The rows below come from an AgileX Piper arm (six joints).
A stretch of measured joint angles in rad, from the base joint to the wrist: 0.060, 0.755, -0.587, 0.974, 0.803, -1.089; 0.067, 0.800, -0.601, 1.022, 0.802, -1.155; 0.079, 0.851, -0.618, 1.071, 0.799, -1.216; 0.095, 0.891, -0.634, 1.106, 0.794, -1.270; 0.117, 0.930, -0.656, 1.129, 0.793, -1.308; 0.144, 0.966, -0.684, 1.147, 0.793, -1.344; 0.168, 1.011, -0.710, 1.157, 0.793, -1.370; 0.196, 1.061, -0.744, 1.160, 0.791, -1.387; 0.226, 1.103, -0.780, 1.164, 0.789, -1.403; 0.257, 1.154, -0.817, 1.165, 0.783, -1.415; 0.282, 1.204, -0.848, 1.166, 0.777, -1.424
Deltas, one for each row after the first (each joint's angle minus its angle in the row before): 0.007, 0.045, -0.014, 0.048, -0.001, -0.066; 0.012, 0.051, -0.017, 0.049, -0.003, -0.061; 0.016, 0.040, -0.016, 0.035, -0.005, -0.054; 0.022, 0.039, -0.022, 0.023, -0.001, -0.038; 0.027, 0.036, -0.028, 0.018, 0.000, -0.036; 0.024, 0.045, -0.026, 0.010, 0.000, -0.026; 0.028, 0.050, -0.034, 0.003, -0.002, -0.017; 0.030, 0.042, -0.036, 0.004, -0.002, -0.016; 0.031, 0.051, -0.037, 0.001, -0.006, -0.012; 0.025, 0.050, -0.031, 0.001, -0.006, -0.009
